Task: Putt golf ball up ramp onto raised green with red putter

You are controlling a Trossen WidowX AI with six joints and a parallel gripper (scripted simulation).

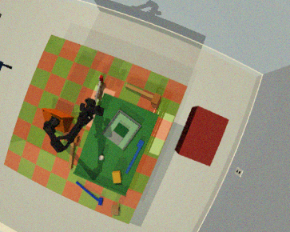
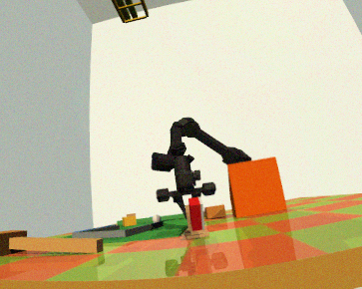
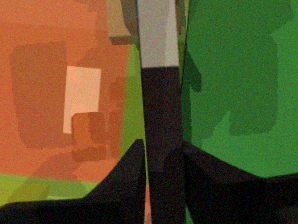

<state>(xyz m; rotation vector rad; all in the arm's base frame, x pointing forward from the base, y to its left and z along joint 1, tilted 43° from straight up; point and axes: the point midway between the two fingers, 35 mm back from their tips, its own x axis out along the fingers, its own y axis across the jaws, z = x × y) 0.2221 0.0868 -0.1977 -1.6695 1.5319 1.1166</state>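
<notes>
Right now my gripper tip is 2 cm past the red putter, 11 cm to the right of it and 3 cm below it. Round my gripper tip: green course (26 cm ahead, 23 cm to the right, 3 cm below); then wooden stand (2 cm behind, 13 cm to the left); then white golf ball (20 cm ahead, 36 cm to the right, 1 cm below).
</notes>
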